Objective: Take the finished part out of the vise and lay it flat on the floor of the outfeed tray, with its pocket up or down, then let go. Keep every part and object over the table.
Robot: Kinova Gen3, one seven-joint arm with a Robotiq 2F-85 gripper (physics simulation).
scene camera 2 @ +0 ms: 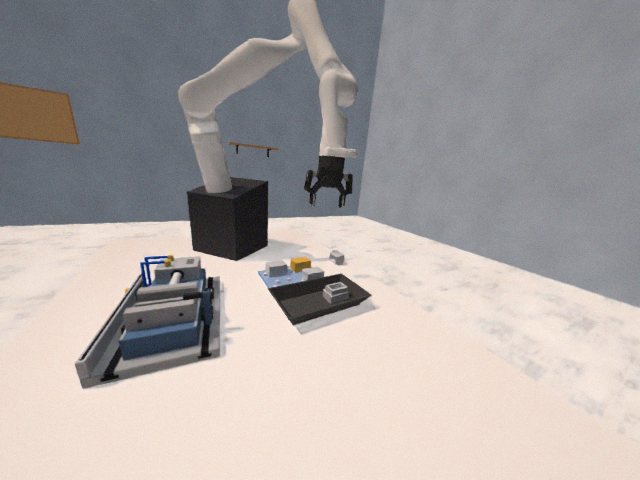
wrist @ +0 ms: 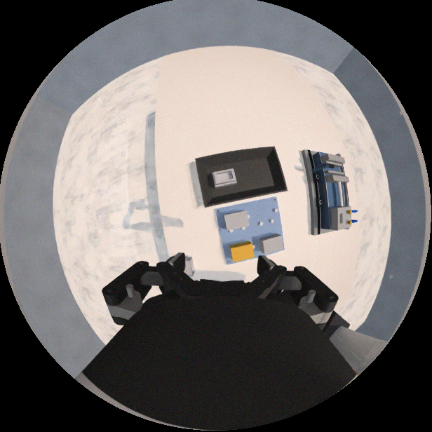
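Observation:
The finished part, a light grey stepped block, lies flat with its rectangular pocket up in the black outfeed tray. In the wrist view it sits toward the tray's left end, apart from the walls. The vise, blue with grey jaws, stands on a grey base, and no part shows between its jaws. My gripper is open and empty, high above the table, behind the tray in the scene view.
A blue plate beside the tray carries two grey blocks, an orange block and small white pegs. A small grey block lies on the table, partly behind a finger in the wrist view.

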